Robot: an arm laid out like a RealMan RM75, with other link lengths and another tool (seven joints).
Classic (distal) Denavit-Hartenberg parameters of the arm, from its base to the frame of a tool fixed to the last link. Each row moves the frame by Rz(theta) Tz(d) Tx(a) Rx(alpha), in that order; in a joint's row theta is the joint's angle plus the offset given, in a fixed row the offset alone. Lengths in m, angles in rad.
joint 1: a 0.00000  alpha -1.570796  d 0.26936  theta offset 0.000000
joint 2: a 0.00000  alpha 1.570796  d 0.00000  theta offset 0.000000
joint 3: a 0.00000  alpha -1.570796  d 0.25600  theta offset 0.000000
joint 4: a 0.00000  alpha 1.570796  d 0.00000  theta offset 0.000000
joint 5: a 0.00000  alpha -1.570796  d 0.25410  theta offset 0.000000
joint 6: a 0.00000  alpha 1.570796  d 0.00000  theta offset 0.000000
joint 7: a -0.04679  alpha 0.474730  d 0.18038  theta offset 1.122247
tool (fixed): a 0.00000  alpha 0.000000  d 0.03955  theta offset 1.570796
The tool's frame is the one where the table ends.
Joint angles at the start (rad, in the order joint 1, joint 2, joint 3, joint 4, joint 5, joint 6, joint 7): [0.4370, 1.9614, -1.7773, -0.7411, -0.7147, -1.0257, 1.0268]
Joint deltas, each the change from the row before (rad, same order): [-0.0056, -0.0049, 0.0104, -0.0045, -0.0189, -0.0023, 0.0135]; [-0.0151, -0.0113, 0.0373, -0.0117, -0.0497, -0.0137, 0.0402]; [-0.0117, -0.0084, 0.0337, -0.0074, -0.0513, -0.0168, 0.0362]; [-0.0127, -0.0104, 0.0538, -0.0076, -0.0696, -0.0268, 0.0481]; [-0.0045, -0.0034, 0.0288, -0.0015, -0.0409, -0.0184, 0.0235]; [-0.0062, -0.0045, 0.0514, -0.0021, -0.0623, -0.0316, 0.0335]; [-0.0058, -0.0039, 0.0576, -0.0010, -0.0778, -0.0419, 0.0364]
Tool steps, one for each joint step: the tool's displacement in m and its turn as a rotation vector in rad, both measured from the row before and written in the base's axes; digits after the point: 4 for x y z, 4 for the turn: [0.0037, 0.0000, 0.0025, -0.0024, -0.0075, -0.0048]; [0.0092, 0.0006, 0.0091, -0.0048, -0.0092, -0.0151]; [0.0081, -0.0007, 0.0063, -0.0101, -0.0125, -0.0104]; [0.0108, 0.0000, 0.0105, -0.0100, -0.0142, -0.0152]; [0.0050, -0.0009, 0.0039, -0.0096, -0.0095, -0.0042]; [0.0075, -0.0009, 0.0079, -0.0101, -0.0118, -0.0066]; [0.0087, -0.0029, 0.0066, -0.0200, -0.0188, -0.0042]
